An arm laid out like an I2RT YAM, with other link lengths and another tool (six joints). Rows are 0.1 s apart.
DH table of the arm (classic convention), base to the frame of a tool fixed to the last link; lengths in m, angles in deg. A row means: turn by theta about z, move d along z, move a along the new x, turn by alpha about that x. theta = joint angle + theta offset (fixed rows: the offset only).
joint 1: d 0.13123; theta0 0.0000; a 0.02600; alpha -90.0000
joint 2: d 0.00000; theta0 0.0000; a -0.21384; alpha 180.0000
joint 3: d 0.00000; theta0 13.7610; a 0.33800; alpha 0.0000
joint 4: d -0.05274; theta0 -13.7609; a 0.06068; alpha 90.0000
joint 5: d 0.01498; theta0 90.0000; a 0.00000; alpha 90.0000
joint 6: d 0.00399; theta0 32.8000; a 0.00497; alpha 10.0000
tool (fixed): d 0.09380; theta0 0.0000; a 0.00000; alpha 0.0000
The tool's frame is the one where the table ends.
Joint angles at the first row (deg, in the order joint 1, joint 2, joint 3, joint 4, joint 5, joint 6):
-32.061, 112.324, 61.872, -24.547, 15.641, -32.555
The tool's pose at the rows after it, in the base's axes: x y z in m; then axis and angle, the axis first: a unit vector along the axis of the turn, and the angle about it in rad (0 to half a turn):
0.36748 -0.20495 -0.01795 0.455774 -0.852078 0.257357 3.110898
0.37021 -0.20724 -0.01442 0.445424 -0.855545 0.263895 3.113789
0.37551 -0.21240 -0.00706 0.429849 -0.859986 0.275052 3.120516
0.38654 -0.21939 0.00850 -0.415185 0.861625 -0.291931 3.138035
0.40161 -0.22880 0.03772 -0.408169 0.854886 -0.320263 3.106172
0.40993 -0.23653 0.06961 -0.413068 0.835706 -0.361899 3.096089
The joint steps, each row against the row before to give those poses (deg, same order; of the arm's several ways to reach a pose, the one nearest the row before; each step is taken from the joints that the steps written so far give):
0.015, -0.022, 0.221, 0.026, 0.292, 0.648
0.042, 0.022, 0.632, -0.011, 0.302, 1.186
-0.067, 0.042, 1.337, -0.143, 0.404, 1.579
0.017, -0.338, 2.326, -0.359, -0.089, 1.276
0.031, -1.471, 3.074, -0.607, 0.182, -0.213
-0.014, -3.110, 0.877, 1.172, 1.728, -2.616

